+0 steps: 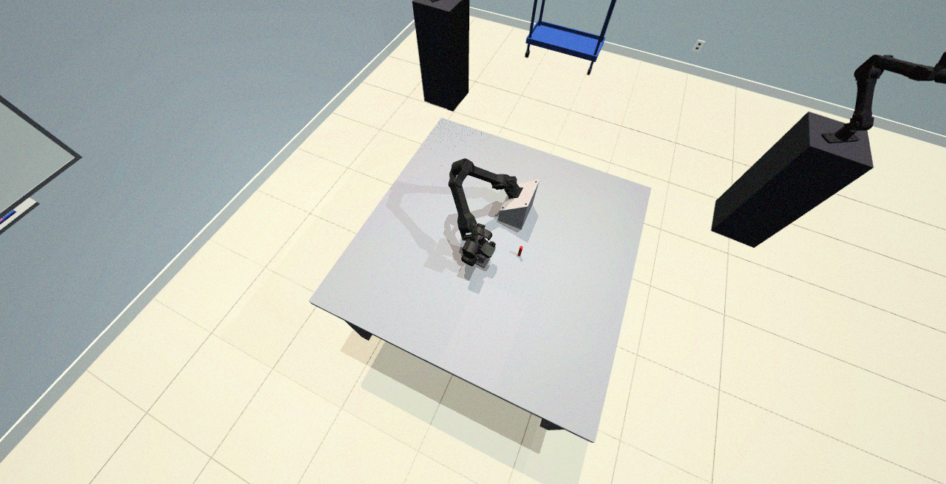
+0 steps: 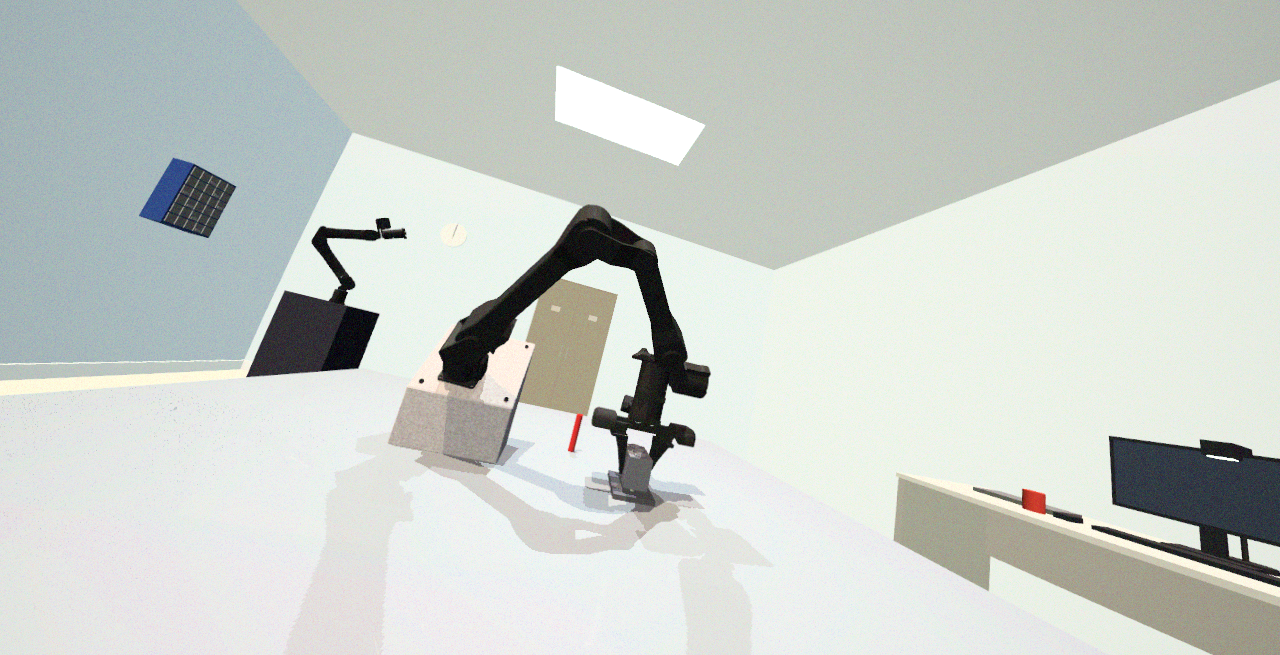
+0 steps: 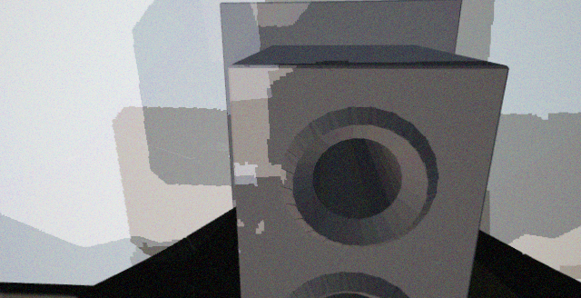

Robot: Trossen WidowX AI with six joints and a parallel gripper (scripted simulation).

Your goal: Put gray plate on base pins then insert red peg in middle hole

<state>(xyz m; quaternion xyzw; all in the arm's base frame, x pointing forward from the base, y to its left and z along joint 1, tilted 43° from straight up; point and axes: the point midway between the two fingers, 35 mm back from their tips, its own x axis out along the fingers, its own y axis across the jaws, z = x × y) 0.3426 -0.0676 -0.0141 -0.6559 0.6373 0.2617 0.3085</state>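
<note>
Right now the dark base is 10 mm below my gripper tip. Also, from my gripper tip: red peg (180 mm to the left, 100 mm behind, 20 mm above); gray plate (30 mm above).
</note>
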